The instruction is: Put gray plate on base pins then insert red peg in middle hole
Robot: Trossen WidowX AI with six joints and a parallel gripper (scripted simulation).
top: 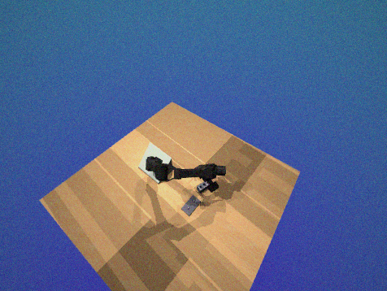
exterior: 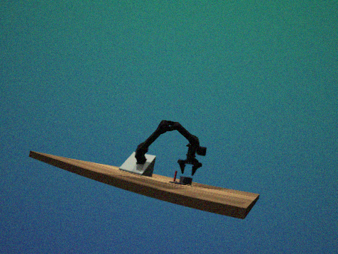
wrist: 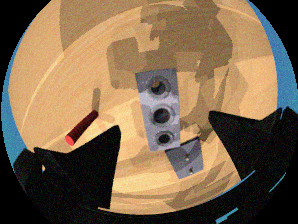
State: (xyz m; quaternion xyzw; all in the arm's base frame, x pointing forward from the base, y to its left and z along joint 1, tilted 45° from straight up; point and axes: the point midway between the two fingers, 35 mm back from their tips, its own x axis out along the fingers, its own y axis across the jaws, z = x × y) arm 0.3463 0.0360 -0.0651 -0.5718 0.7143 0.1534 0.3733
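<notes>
My gripper tip is 3 cm above the gray plate. Also, from my gripper tip: dark base (15 cm to the right, 6 cm below); red peg (10 cm behind, 4 cm to the left, 3 cm below).
</notes>
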